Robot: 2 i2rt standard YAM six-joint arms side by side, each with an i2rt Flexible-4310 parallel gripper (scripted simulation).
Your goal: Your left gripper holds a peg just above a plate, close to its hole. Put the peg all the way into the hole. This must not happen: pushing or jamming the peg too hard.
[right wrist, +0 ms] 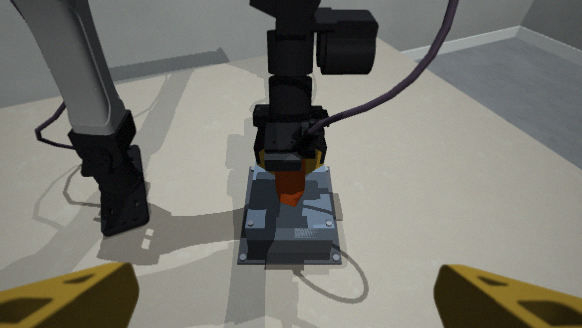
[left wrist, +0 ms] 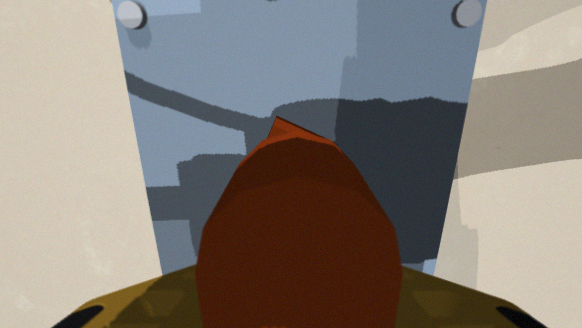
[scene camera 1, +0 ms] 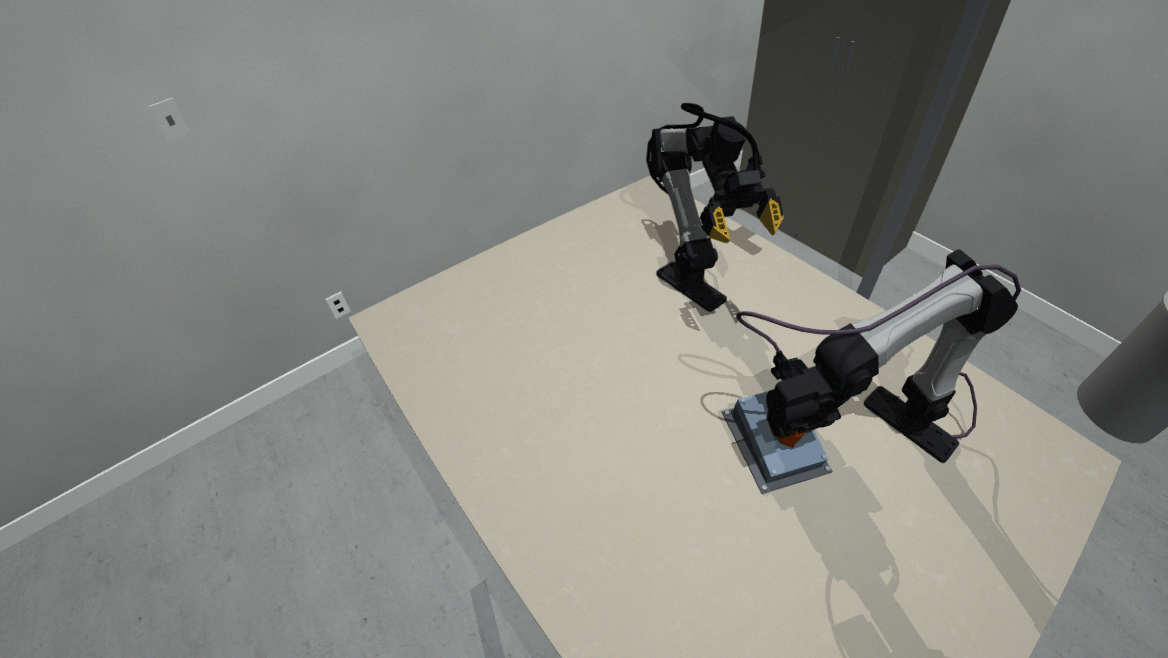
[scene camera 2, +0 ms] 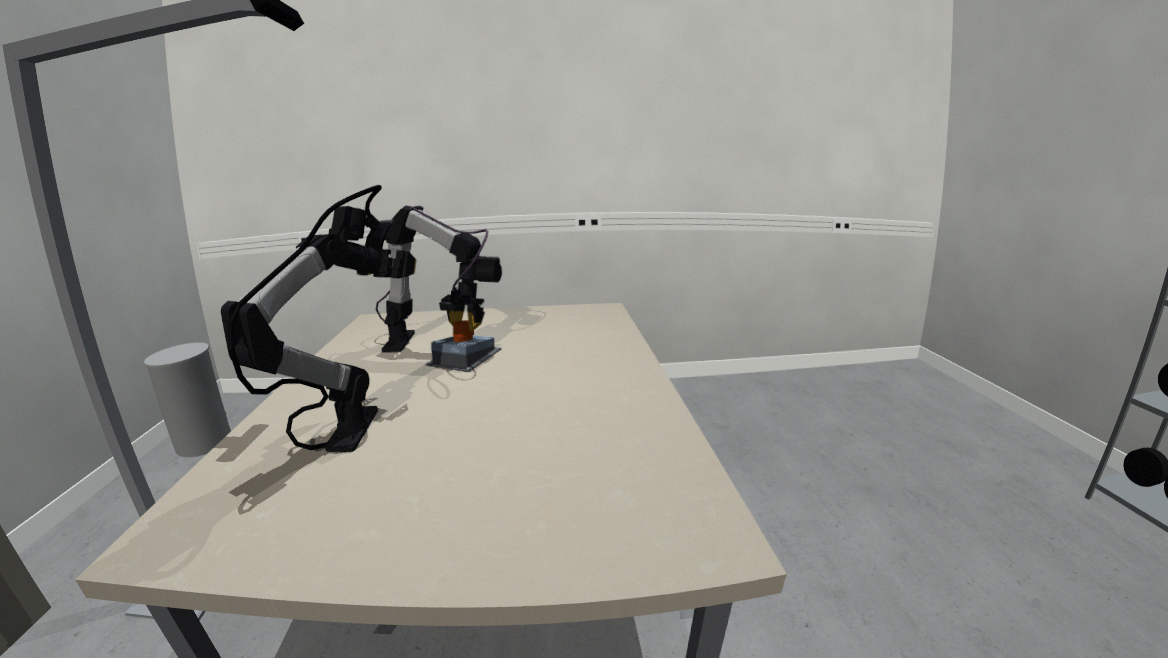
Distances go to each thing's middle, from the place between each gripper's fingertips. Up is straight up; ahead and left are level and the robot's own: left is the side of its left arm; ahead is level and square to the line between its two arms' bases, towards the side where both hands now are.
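Counting from my left hand, I find the orange peg (left wrist: 297, 229) 10 mm to the right of it and 20 mm below it. The blue-grey plate (scene camera 1: 807, 453) is 10 mm to the right of my left hand, 10 mm behind it and 50 mm below it.
From my right hand (scene camera 1: 751, 237), the orange peg is 230 mm to the left of it, 130 mm ahead of it and 260 mm below it. The blue-grey plate is 230 mm to the left of my right hand and 130 mm ahead of it as well, and 290 mm below it.
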